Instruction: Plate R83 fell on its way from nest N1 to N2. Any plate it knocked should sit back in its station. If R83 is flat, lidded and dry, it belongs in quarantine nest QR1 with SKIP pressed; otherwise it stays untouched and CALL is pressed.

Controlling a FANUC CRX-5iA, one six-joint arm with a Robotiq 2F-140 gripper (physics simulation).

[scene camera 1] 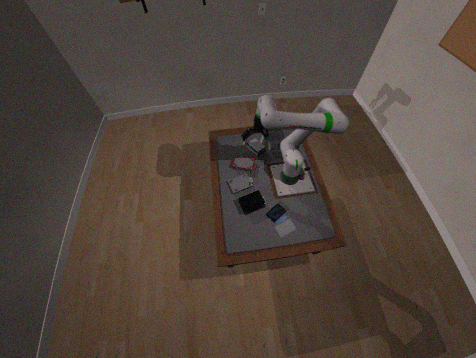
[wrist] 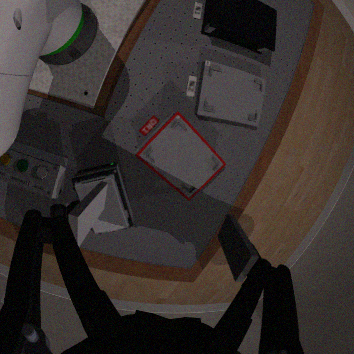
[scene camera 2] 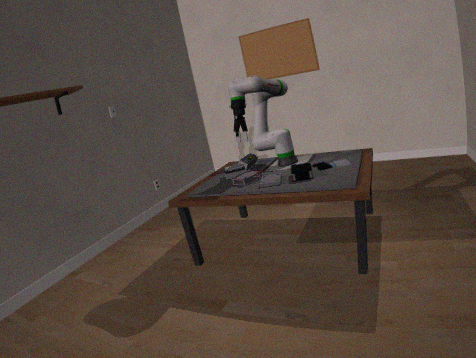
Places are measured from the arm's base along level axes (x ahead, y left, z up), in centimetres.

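Where they show: gripper, fingertip midpoint: (scene camera 1: 252, 143) (wrist: 165, 211) (scene camera 2: 242, 142); arm's base at its link origin: (scene camera 1: 289, 177) (wrist: 64, 32) (scene camera 2: 288, 163).
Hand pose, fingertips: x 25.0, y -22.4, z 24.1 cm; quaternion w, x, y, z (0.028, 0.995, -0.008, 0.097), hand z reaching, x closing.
Observation:
Each offset is from my fingertips to the top centre of the thing. "spot": to the spot under its first point.
My gripper (scene camera 1: 255, 136) (scene camera 2: 243, 142) (wrist: 165, 211) is open and empty, high above the table's far corner. A dark well plate {dx -3.8, dy +47.9, dz -22.6 cm} (scene camera 1: 276, 213) (scene camera 2: 322, 165), apparently R83, lies skewed beside a blue spill {dx -5.2, dy +50.4, dz -23.9 cm} (scene camera 1: 281, 219). A pale lid {dx -6.1, dy +60.5, dz -23.2 cm} (scene camera 1: 285, 228) (scene camera 2: 341, 163) lies apart from it. A black block {dx +11.1, dy +36.2, dz -17.8 cm} (scene camera 1: 251, 202) (scene camera 2: 301, 172) (wrist: 240, 22) is at N1; its details are too dark to tell. Grey nest N2 {dx +14.9, dy +17.6, dz -21.2 cm} (scene camera 1: 240, 183) (scene camera 2: 270, 181) (wrist: 232, 92) and red-rimmed nest QR1 {dx +7.1, dy +0.7, dz -19.4 cm} (scene camera 1: 244, 163) (scene camera 2: 245, 179) (wrist: 181, 155) look empty. The button panel {dx -29.5, dy -8.1, dz -15.6 cm} (scene camera 2: 248, 160) (wrist: 32, 170) shows beside the arm.
A grey box-like station {spot: dx -3.7, dy -11.2, dz -18.1 cm} (scene camera 2: 233, 169) (wrist: 117, 200) with a small green light stands near the panel, partly behind a finger pad in the wrist view. The arm's base (scene camera 1: 290, 175) (scene camera 2: 286, 159) stands on a white, brown-edged board (scene camera 1: 302, 189). The table has a brown rim {spot: dx +3.5, dy +77.0, dz -25.3 cm} (scene camera 1: 280, 255).

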